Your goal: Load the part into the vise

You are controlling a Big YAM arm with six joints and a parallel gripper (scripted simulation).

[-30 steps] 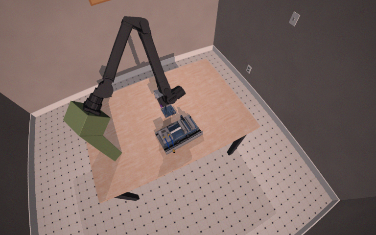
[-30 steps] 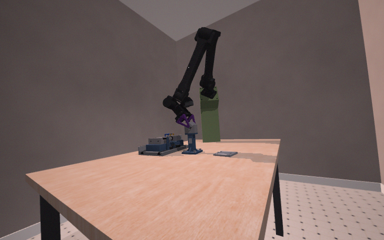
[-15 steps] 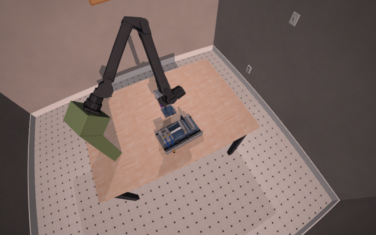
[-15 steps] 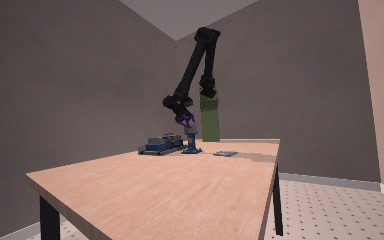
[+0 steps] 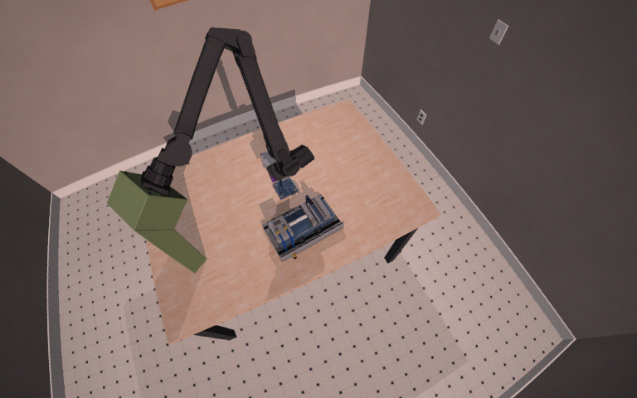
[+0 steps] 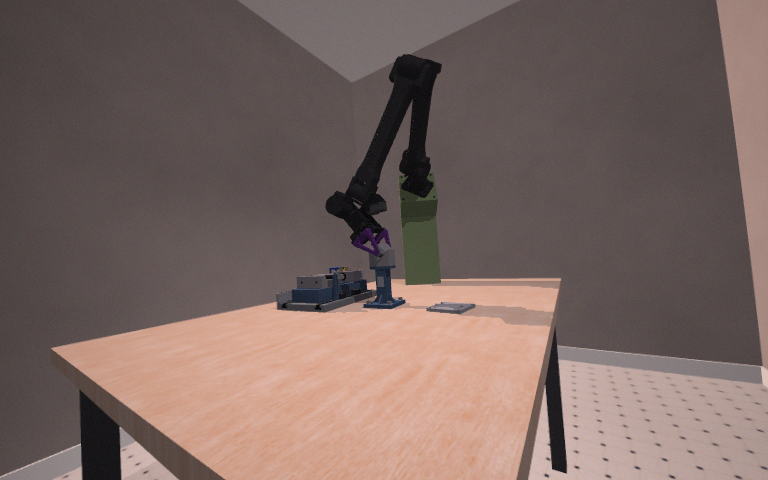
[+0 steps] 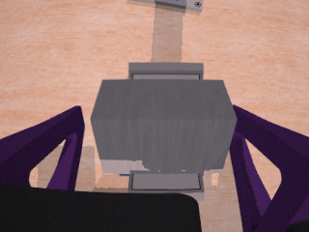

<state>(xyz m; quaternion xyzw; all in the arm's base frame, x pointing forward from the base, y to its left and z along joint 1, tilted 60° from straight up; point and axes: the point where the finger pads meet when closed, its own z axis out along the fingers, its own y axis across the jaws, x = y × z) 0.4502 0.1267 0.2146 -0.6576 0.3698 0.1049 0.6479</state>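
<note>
My hand is right at the part. From my hand the other things lie so: work stop rod (120 mm ahead, 130 mm to the right, 70 mm below); moving jaw (110 mm ahead, 180 mm to the right, 80 mm below); cylinder rod (70 mm ahead, 210 mm to the right, 80 mm below).
</note>
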